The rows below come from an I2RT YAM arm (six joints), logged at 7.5 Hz.
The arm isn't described. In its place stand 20 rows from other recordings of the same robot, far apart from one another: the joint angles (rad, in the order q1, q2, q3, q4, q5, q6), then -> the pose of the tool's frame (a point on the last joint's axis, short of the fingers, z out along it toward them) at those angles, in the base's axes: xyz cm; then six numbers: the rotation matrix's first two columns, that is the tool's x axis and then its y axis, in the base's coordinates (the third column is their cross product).
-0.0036, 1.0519, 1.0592, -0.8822, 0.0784, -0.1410 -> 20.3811 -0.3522 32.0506 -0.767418 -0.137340 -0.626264 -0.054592 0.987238 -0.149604
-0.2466, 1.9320, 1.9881, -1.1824, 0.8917, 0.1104 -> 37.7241 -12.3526 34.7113 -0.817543 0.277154 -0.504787 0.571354 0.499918 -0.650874
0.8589, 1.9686, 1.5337, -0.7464, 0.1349, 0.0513 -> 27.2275 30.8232 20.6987 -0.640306 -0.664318 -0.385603 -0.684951 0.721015 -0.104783
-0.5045, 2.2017, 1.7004, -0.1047, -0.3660, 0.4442 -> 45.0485 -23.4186 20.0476 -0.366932 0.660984 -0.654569 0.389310 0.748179 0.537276
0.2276, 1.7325, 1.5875, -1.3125, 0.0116, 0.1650 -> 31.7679 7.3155 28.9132 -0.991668 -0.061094 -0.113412 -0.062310 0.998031 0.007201
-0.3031, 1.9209, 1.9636, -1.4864, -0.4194, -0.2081 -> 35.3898 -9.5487 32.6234 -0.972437 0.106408 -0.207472 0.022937 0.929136 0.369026
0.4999, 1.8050, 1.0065, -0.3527, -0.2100, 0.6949 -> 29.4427 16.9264 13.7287 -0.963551 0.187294 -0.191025 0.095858 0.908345 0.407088
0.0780, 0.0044, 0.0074, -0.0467, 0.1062, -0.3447 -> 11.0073 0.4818 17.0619 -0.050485 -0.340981 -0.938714 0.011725 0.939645 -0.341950
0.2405, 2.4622, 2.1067, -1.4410, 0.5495, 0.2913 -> 44.3992 8.9745 14.8640 -0.997645 0.007507 0.068176 -0.031441 0.833355 -0.551843
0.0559, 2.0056, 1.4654, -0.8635, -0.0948, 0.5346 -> 38.9581 2.5176 17.0472 -0.883509 0.458563 -0.095557 0.440231 0.882584 0.165056
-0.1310, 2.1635, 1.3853, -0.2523, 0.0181, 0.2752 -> 43.6591 -5.8173 10.9230 -0.780217 0.376840 -0.499252 0.365608 0.922358 0.124843
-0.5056, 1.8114, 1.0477, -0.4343, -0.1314, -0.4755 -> 30.0743 -16.1159 14.2007 -0.925096 -0.006610 -0.379676 0.016774 0.998161 -0.058248
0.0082, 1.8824, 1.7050, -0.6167, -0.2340, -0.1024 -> 42.8740 1.1771 30.3133 -0.692045 -0.105114 -0.714160 -0.242507 0.965695 0.092862
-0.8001, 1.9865, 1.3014, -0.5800, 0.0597, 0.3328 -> 26.8255 -27.9310 14.1997 -0.389841 0.869595 -0.303032 0.905709 0.421553 0.044544
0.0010, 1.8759, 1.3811, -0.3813, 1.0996, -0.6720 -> 40.1158 -3.1319 23.2508 -0.956030 -0.283565 -0.074814 -0.032254 0.355221 -0.934226
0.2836, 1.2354, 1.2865, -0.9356, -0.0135, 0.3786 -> 23.4281 6.8784 35.0443 -0.796552 0.152804 -0.584941 0.006910 0.969770 0.243923
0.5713, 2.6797, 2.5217, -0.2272, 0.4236, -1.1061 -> 51.7995 31.5574 21.1855 0.012558 -0.960718 -0.277242 -0.359865 0.254343 -0.897667
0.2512, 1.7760, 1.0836, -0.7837, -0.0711, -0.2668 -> 30.0642 7.9762 15.2722 -0.863075 -0.492984 -0.109855 -0.499670 0.865134 0.043291
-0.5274, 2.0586, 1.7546, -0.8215, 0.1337, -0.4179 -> 38.0010 -22.6821 23.1995 -0.935309 0.079283 -0.344835 0.184720 0.940634 -0.284756
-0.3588, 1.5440, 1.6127, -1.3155, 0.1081, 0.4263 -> 26.8363 -10.4747 35.0383 -0.650511 0.683014 -0.332157 0.714167 0.698914 0.038520
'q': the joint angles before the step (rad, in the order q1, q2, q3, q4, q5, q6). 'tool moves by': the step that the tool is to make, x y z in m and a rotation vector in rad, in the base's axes. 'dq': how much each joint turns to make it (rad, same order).
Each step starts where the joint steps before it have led.
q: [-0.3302 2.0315 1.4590 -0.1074 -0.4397 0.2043]
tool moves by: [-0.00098 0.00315 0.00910 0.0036 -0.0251 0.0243]
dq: [0.0042 -0.0194 0.0011 0.0004 -0.0229 -0.0038]
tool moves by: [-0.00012 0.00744 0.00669 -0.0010 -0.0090 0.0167]
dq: [0.0153 -0.0168 0.0000 -0.0076 -0.0023 0.0007]
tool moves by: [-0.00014 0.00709 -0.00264 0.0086 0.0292 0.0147]
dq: [0.0149 0.0000 -0.0003 -0.0302 0.0004 -0.0003]
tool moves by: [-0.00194 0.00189 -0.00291 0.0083 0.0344 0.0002]
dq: [0.0030 0.0000 -0.0001 -0.0351 0.0035 0.0003]
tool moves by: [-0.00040 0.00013 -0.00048 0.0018 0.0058 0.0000]
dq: [0.0000 0.0000 0.0000 -0.0061 0.0000 0.0001]
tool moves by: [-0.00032 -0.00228 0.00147 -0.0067 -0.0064 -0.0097]
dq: [-0.0046 -0.0023 0.0004 0.0054 0.0069 -0.0001]
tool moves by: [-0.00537 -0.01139 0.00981 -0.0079 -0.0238 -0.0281]
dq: [-0.0278 -0.0221 0.0004 0.0026 0.0004 0.0000]
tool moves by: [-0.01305 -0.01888 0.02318 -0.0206 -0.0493 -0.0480]
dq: [-0.0500 -0.0542 0.0015 -0.0039 -0.0001 -0.0035]
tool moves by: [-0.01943 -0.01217 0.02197 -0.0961 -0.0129 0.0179]
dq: [-0.0431 -0.0671 0.0000 -0.0685 0.0008 -0.1151]
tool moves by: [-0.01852 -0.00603 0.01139 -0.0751 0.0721 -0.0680]
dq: [-0.0240 -0.0534 0.0000 -0.1092 0.0954 -0.0545]
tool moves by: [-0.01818 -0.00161 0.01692 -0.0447 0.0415 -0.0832]
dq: [-0.0157 -0.0630 0.0000 -0.0811 0.0892 -0.0009]
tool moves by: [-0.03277 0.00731 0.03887 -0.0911 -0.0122 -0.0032]
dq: [-0.0183 -0.1304 0.0000 -0.0958 0.0370 -0.0701]
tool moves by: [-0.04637 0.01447 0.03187 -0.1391 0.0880 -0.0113]
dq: [-0.0152 -0.1492 0.0000 -0.1859 0.1023 -0.1305]
